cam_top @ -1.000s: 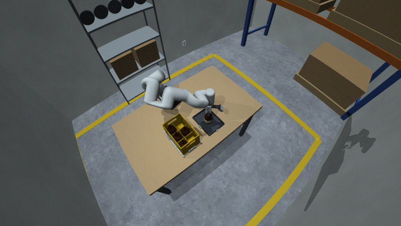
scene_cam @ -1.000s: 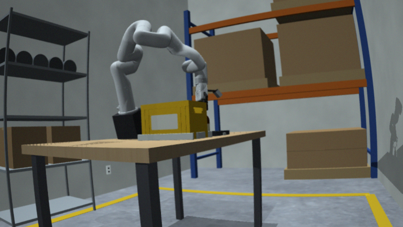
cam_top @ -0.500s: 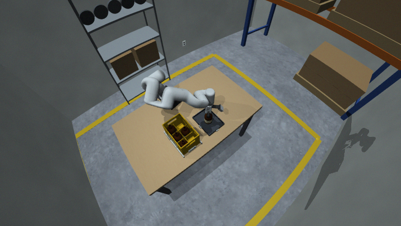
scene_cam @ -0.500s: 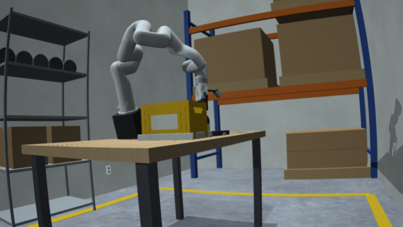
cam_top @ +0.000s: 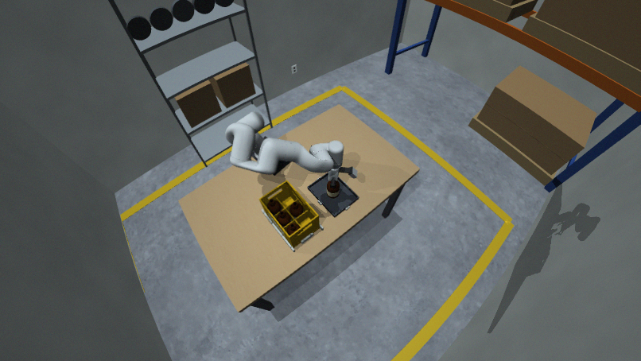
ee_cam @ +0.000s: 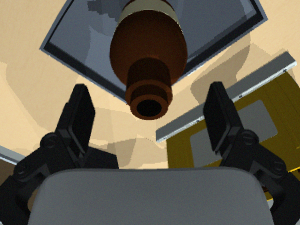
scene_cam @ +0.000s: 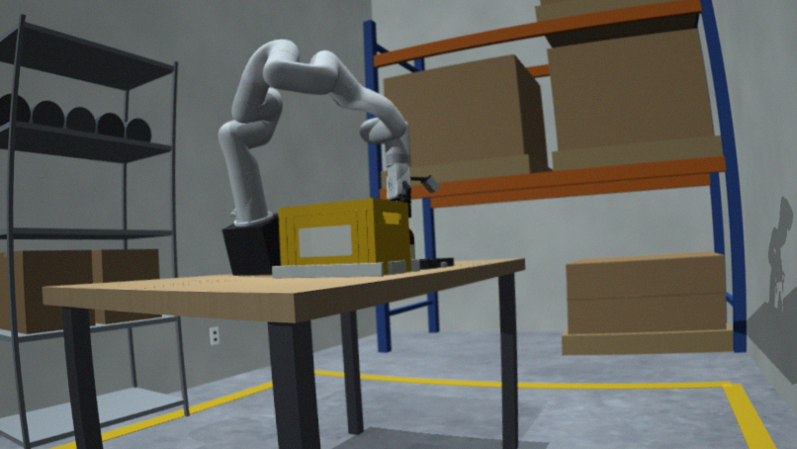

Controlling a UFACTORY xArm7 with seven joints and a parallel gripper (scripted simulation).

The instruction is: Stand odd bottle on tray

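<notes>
Now: the bottle 70 mm below my hand. Round my hand: tray: 150 mm below; crate: 290 mm to the right, 70 mm below.
</notes>
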